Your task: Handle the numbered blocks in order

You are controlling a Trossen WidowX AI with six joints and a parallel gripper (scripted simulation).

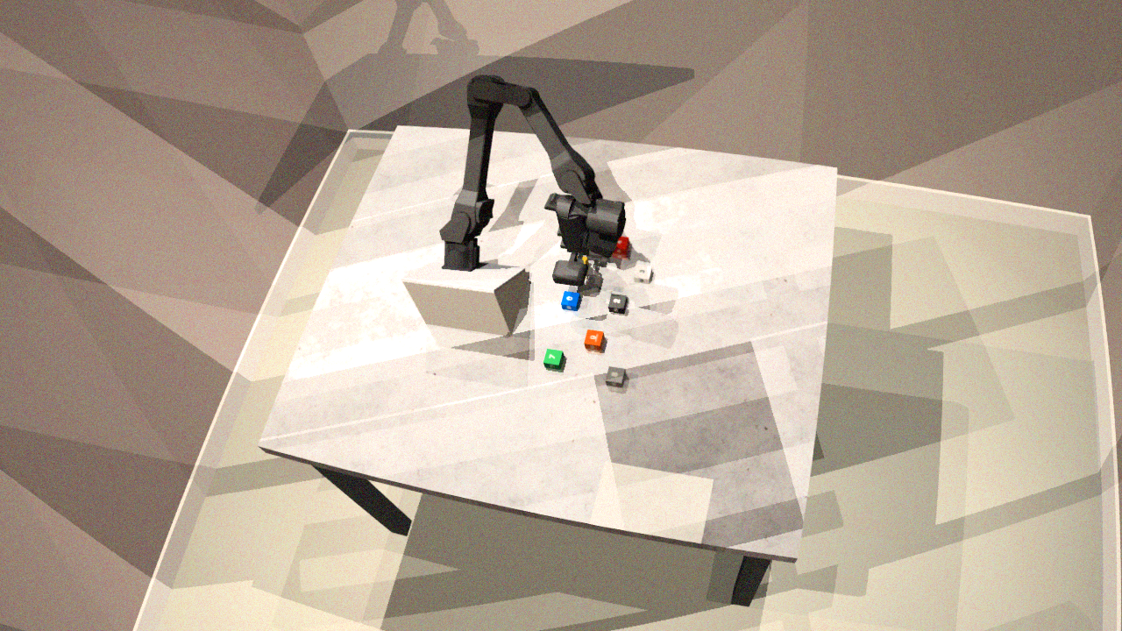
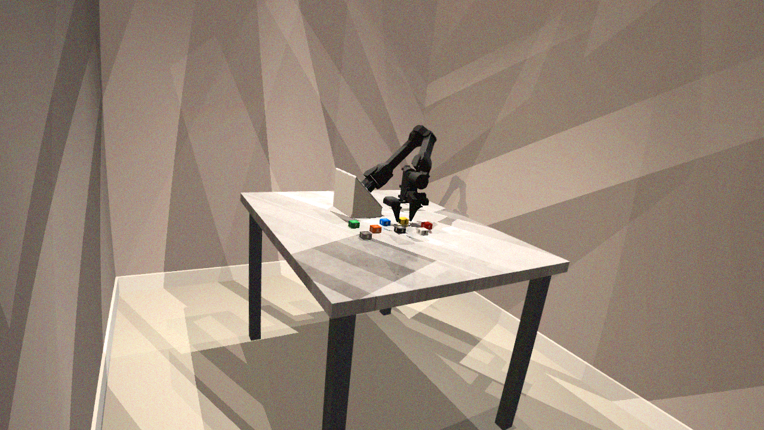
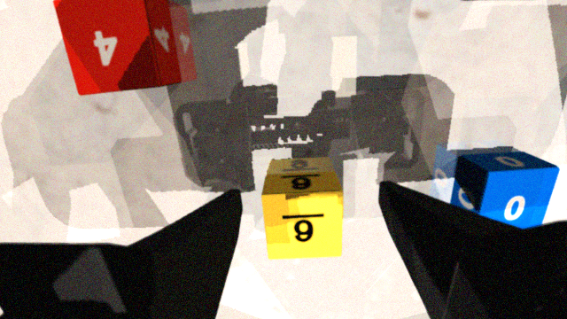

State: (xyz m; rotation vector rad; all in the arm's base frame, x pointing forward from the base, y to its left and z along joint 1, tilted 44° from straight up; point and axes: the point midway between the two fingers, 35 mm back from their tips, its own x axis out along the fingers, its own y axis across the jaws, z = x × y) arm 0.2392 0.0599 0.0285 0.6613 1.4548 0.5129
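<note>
Now: gripper tip 1 cm past the yellow block. Also, from my gripper tip: blue 0 block: 1 cm behind, 8 cm to the right; dark grey 2 block: 8 cm ahead, 8 cm to the right; red 4 block: 7 cm ahead, 6 cm to the left.
</note>
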